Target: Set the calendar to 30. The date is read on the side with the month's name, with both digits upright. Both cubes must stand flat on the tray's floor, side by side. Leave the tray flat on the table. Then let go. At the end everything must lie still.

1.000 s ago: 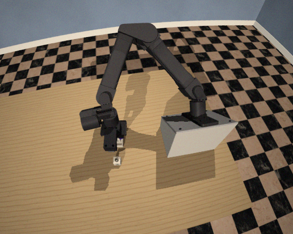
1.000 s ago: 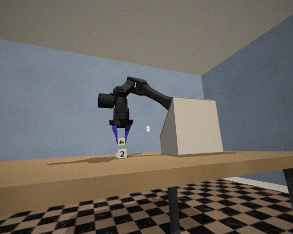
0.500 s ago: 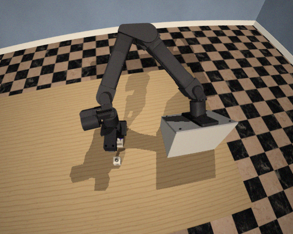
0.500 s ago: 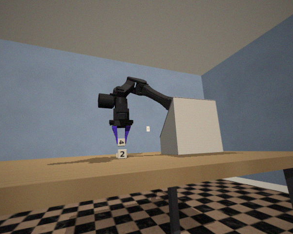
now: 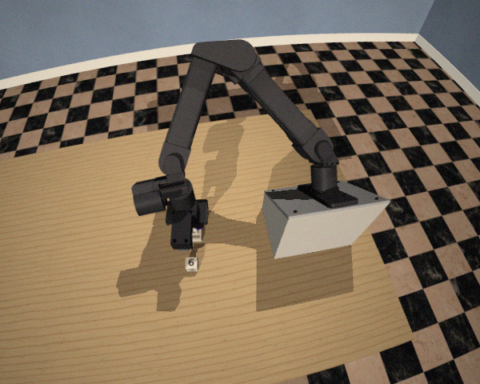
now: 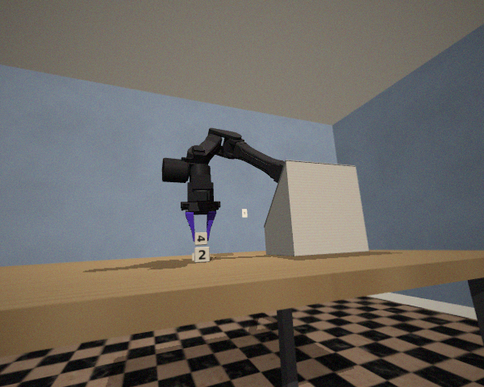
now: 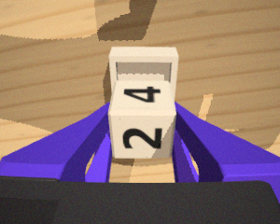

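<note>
Now: hand 2 cm to the left of the white tray and 5 cm above it.
</note>
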